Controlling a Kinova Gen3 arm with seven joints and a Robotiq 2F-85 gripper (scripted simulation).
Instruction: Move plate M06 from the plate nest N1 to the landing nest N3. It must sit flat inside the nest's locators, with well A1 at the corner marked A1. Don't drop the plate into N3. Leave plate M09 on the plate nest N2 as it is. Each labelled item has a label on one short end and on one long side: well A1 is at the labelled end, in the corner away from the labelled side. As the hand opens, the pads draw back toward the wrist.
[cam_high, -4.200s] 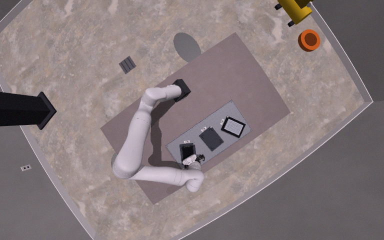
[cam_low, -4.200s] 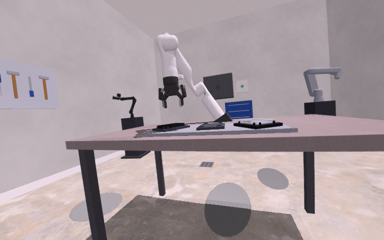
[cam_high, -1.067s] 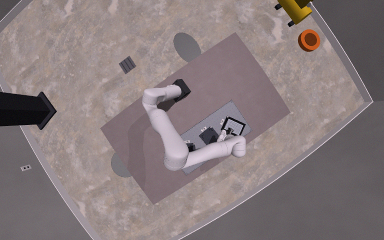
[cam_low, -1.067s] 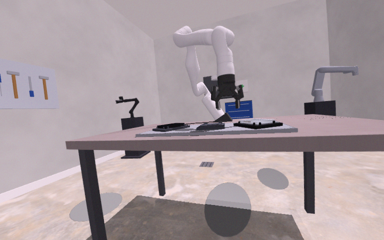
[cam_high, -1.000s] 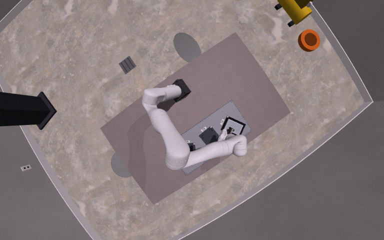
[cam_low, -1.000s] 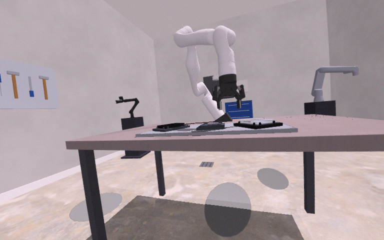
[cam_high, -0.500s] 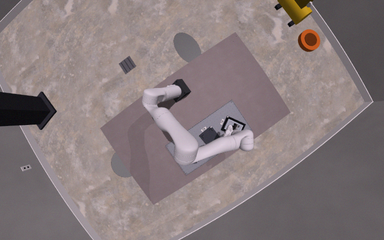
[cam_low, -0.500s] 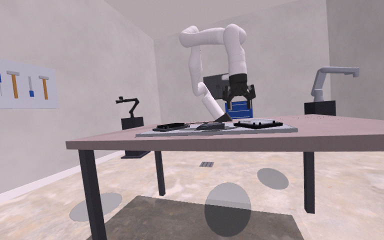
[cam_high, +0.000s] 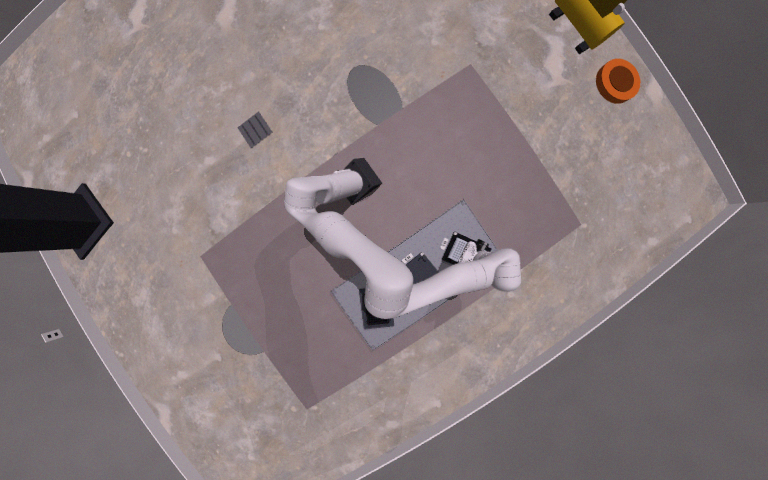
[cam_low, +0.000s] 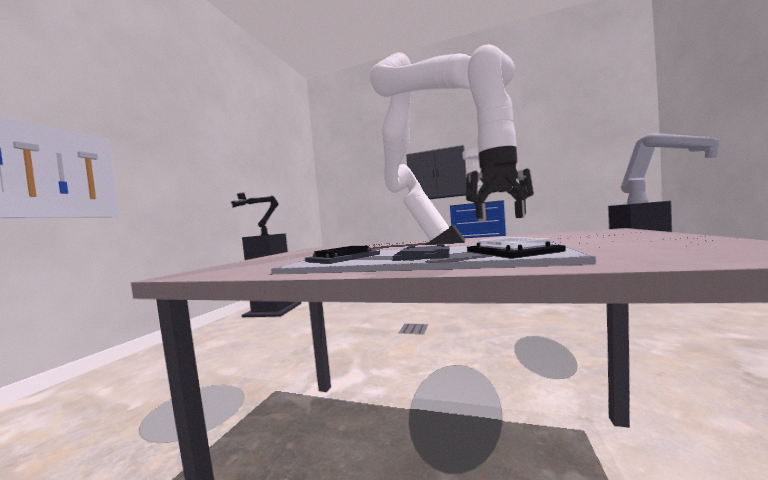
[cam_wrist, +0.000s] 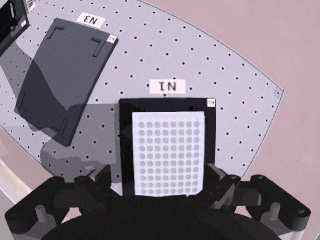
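Now: hand 60 mm above the white well plate M06 and 20 mm to the right of it. Also, from my hand: black nest N1: 70 mm below, 20 mm to the left; landing nest N3: 170 mm to the right, 70 mm below, 50 mm behind; N3 label: 170 mm to the right, 140 mm behind, 70 mm below.
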